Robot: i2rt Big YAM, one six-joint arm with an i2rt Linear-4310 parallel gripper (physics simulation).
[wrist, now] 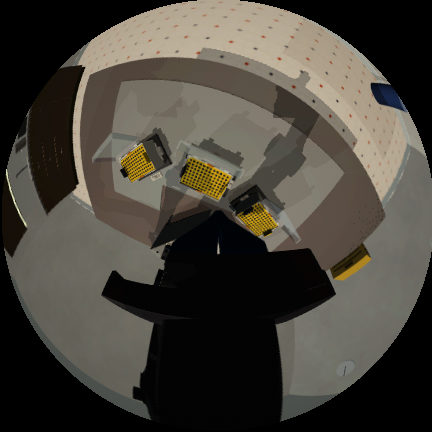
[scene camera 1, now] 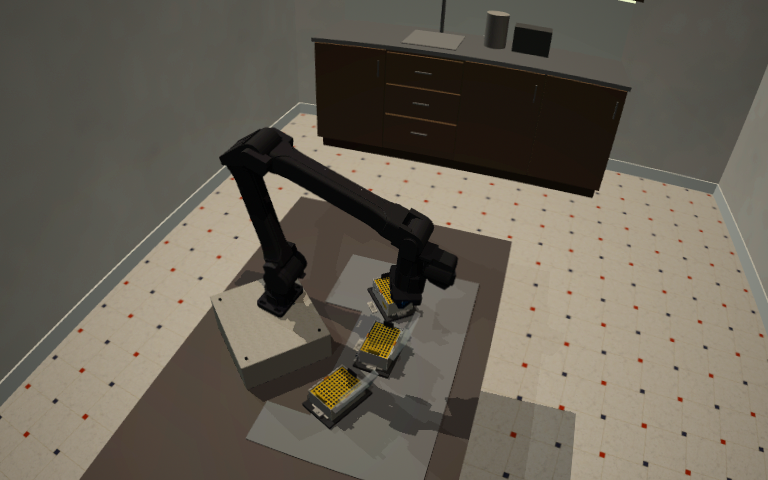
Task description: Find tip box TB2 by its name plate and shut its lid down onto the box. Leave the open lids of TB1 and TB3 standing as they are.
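Pixels of known places: gripper, between the fingertips: (wrist: 217,215) (scene camera 1: 400,307); arm's base, origin of its link: (scene camera 1: 280,297).
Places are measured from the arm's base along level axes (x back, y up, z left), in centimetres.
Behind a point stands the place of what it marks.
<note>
Three grey boxes with yellow tip racks stand in a row. The middle one, TB2 (scene camera 1: 380,340) @(z 3.8, x -30.1, y -6.0 cm) (wrist: 206,179) @(z 3.4, x -30.3, y -6.0 cm), has its clear lid (scene camera 1: 410,331) @(z 3.5, x -38.7, y 2.5 cm) (wrist: 215,156) @(z 4.0, x -38.9, y 2.5 cm) open on the side away from the pedestal. The far box, TB3 (scene camera 1: 384,289) @(z 22.9, x -22.2, y -6.0 cm) (wrist: 138,164) @(z 23.4, x -24.7, y -6.1 cm), has its lid (wrist: 114,145) @(z 29.4, x -29.7, y -1.5 cm) open; the arm hides it in the scene view. The near box, TB1 (scene camera 1: 338,387) @(z -15.6, x -27.6, y -6.0 cm) (wrist: 257,218) @(z -15.1, x -27.7, y -6.0 cm), has its lid (scene camera 1: 362,382) @(z -16.8, x -35.2, y 2.7 cm) (wrist: 290,227) @(z -17.8, x -35.1, y 2.6 cm) open. Plate lettering is too small to read. My gripper (scene camera 1: 403,303) @(z 0.6, x -36.6, y 13.1 cm) (wrist: 217,215) @(z 0.6, x -36.6, y 13.1 cm) is shut and empty, pointing down, above the boxes on TB2's pedestal side in the wrist view.
The boxes stand on a grey mat (scene camera 1: 396,452) @(z -22.9, x -47.7, y -11.7 cm) (wrist: 150,90) @(z 30.8, x -45.1, y -11.7 cm) over a brown floor area (scene camera 1: 169,430) @(z -45.9, x 6.2, y -12.1 cm). The arm's pedestal (scene camera 1: 266,345) @(z -15.3, x -5.6, y -2.0 cm) is left of them. A brown cabinet (scene camera 1: 351,96) (wrist: 50,145) stands at the back. A yellow object (wrist: 351,262) shows at the right of the wrist view.
</note>
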